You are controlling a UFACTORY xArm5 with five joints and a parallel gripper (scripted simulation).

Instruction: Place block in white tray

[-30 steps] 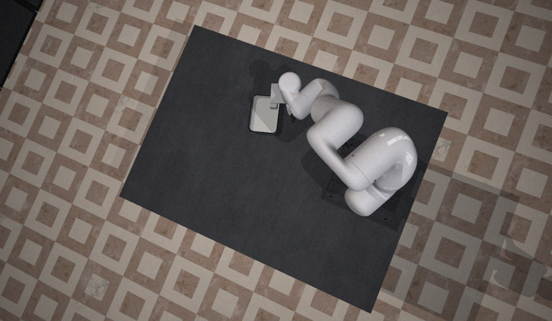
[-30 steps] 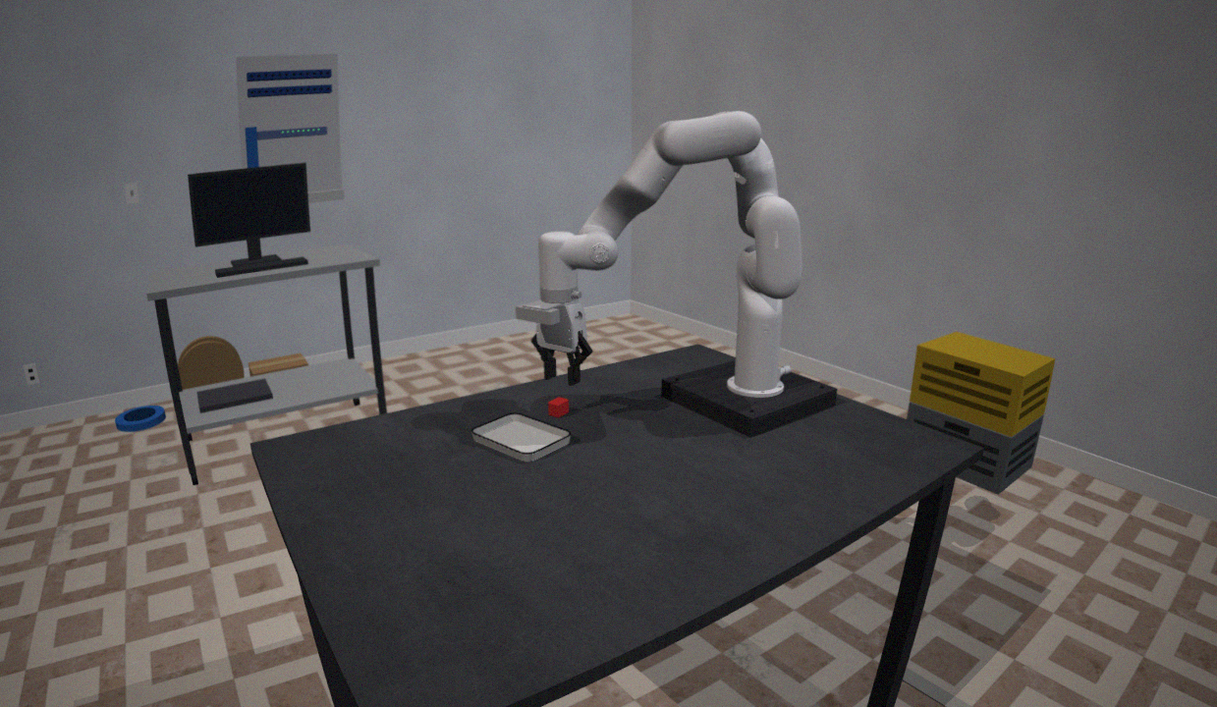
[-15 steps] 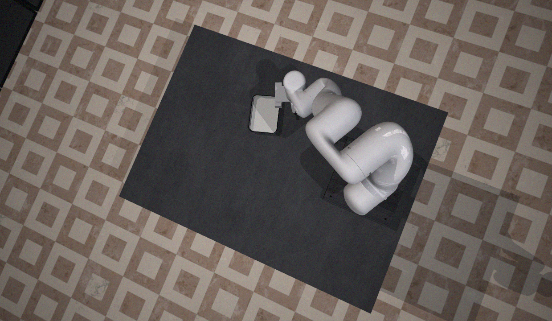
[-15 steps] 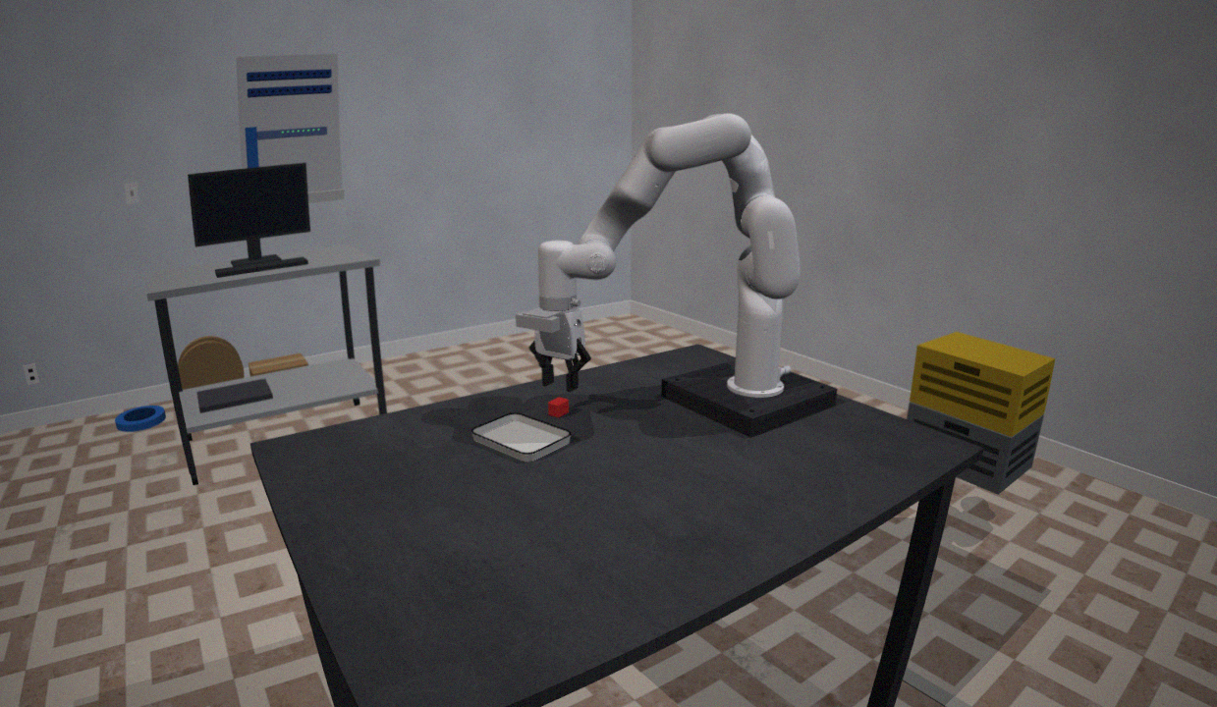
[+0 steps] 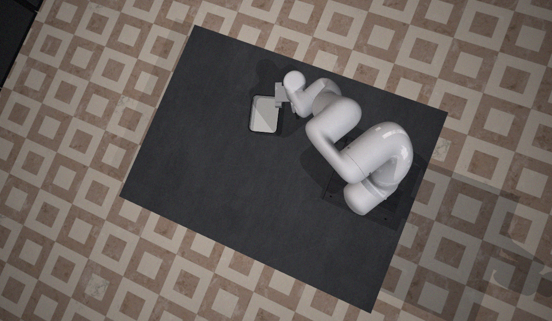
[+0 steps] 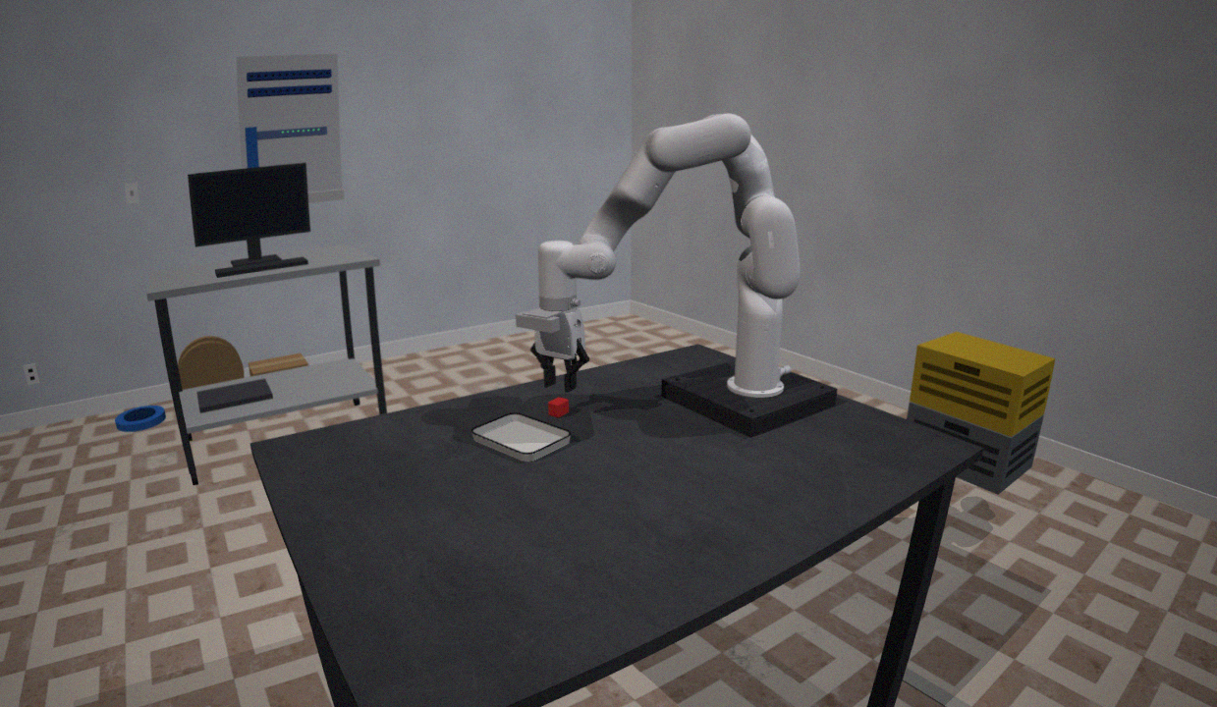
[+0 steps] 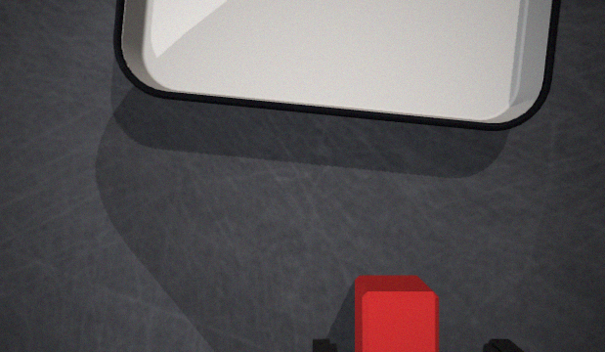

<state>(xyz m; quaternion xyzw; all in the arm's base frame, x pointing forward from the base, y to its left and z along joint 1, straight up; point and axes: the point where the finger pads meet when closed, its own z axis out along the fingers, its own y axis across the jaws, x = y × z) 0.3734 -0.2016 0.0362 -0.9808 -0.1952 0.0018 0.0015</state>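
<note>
My hand is 6 cm above the small red block. From my hand the other things lie so: white tray 13 cm ahead, 7 cm to the left, 7 cm below.
</note>
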